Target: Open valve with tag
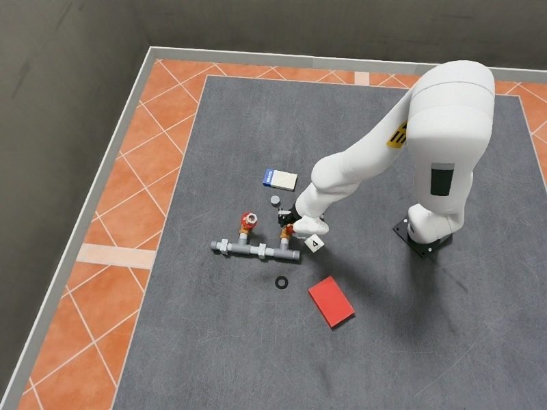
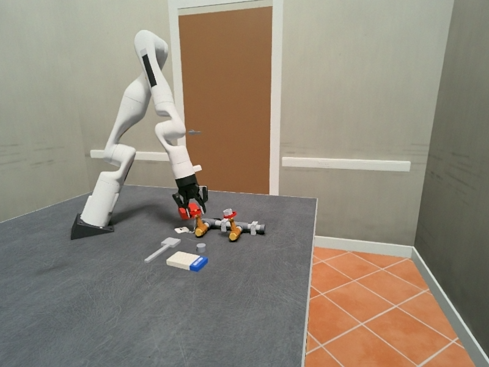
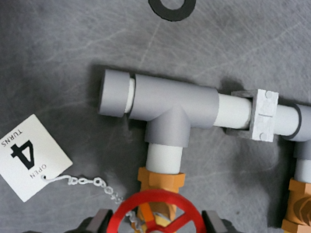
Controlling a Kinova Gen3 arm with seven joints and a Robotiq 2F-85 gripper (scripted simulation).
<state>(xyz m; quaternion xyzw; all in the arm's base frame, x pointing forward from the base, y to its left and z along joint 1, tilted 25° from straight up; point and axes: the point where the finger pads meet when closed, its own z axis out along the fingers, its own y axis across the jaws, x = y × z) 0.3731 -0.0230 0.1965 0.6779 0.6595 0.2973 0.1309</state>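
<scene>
Right now the white tag is 70 mm behind my hand, 20 mm to the left of it and 90 mm below it. Round my hand: grey paddle: 60 mm behind, 130 mm to the right, 90 mm below; then blue box: 50 mm ahead, 210 mm to the right, 80 mm below; then red block: 120 mm behind, 200 mm to the left, 80 mm below.
</scene>
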